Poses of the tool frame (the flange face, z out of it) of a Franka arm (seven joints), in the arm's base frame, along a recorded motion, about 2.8 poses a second.
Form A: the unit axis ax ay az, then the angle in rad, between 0 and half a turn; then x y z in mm.
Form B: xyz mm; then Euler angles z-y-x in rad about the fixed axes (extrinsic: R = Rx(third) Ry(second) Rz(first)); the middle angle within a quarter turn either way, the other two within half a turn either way. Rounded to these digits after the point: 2 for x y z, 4 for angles.
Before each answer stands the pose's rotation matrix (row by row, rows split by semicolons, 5 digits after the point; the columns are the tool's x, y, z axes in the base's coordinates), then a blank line. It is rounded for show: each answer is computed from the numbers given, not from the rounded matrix.
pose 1, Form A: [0.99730 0.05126 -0.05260 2.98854 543.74 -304.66 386.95]
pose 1, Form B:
0.98927 0.10966 -0.09649; 0.09363 -0.98309 -0.15741; -0.11212 0.14668 -0.98281

[543.74 -304.66 386.95 -0.1104 -0.0966 2.9828]
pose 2, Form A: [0.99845 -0.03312 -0.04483 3.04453 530.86 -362.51 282.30]
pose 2, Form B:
0.99380 -0.06164 -0.09252; -0.07033 -0.99310 -0.09380; -0.08610 0.09972 -0.99128

[530.86 -362.51 282.30 0.0619 -0.0927 3.0473]
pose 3, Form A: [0.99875 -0.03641 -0.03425 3.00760 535.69 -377.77 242.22]
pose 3, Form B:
0.99502 -0.06783 -0.07297; -0.07698 -0.98840 -0.13094; -0.06324 0.13591 -0.98870

[535.69 -377.77 242.22 0.0681 -0.0730 3.0099]
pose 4, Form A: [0.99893 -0.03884 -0.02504 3.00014 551.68 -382.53 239.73]
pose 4, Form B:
0.99575 -0.07368 -0.05525; -0.08074 -0.98701 -0.13890; -0.04430 0.14277 -0.98876

[551.68 -382.53 239.73 0.0739 -0.0553 3.0020]
